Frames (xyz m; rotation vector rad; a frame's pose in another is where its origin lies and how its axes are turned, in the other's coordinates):
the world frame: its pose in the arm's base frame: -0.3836 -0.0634 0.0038 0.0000 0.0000 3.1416
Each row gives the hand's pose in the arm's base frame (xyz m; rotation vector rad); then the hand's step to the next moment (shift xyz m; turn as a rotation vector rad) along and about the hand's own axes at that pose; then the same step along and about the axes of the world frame.
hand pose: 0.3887 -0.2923 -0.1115 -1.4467 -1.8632 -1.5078
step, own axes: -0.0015 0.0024 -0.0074 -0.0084 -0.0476 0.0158
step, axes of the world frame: -0.0003 0.0074 0.0029 0.0318 -0.0135 -0.0373
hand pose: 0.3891 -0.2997 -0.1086 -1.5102 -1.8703 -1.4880
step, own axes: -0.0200 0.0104 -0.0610 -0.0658 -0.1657 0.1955
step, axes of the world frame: 0.0042 0.0631 0.0153 0.0480 -0.1465 -0.2150
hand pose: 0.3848 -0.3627 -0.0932 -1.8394 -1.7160 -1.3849
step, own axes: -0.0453 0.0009 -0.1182 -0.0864 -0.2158 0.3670
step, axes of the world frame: 0.0449 0.1156 0.0256 0.0122 -0.2732 -0.3375
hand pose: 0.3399 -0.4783 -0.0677 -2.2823 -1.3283 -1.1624
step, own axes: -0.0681 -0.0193 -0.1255 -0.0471 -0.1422 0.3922
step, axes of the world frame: 0.0978 0.1022 0.0275 -0.0713 -0.2711 -0.3125
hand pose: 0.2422 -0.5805 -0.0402 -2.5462 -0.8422 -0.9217
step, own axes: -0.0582 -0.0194 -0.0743 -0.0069 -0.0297 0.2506
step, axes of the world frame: 0.0839 0.0436 0.0187 -0.0978 -0.1353 -0.1894
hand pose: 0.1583 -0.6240 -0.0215 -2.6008 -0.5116 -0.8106
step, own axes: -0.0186 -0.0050 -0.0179 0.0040 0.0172 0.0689
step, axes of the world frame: 0.0248 0.0079 0.0038 -0.0426 -0.0166 -0.0545
